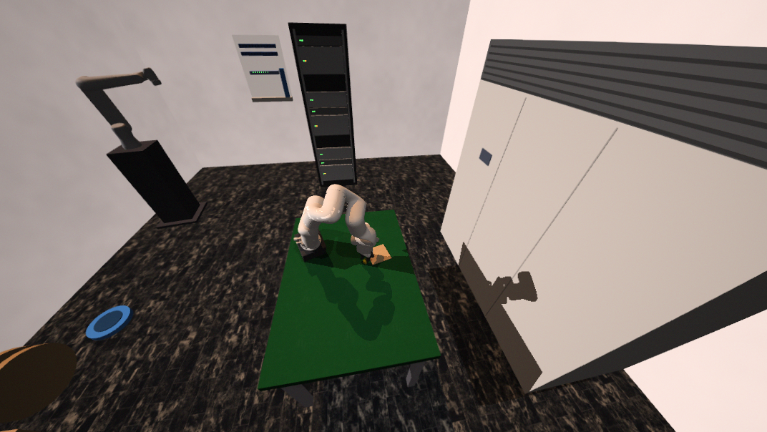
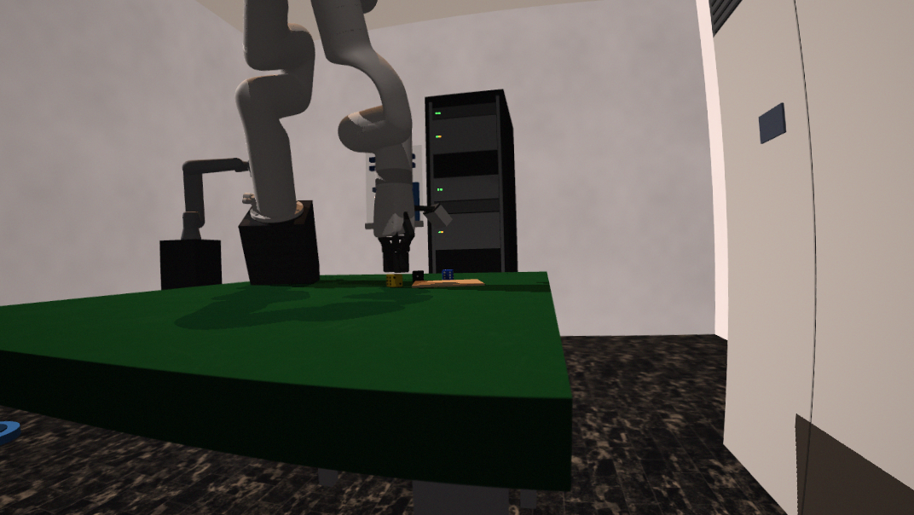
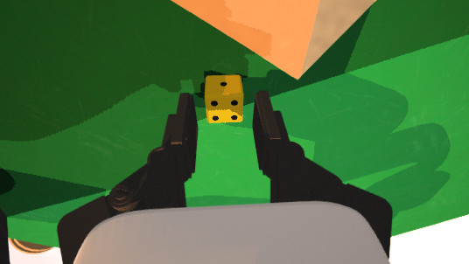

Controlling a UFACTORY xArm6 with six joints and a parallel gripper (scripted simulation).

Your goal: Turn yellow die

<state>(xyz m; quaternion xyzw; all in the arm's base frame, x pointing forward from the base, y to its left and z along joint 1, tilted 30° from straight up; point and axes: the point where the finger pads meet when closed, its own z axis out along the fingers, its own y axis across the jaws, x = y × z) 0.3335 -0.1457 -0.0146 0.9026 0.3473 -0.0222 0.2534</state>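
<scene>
The yellow die lies 4 cm below my hand. The rest, counted from my hand: black die 15 cm to the left, 4 cm below, 2 cm ahead; blue die 17 cm to the left, 9 cm ahead, 4 cm below; mat 10 cm ahead, 5 cm below, 4 cm to the left.
</scene>
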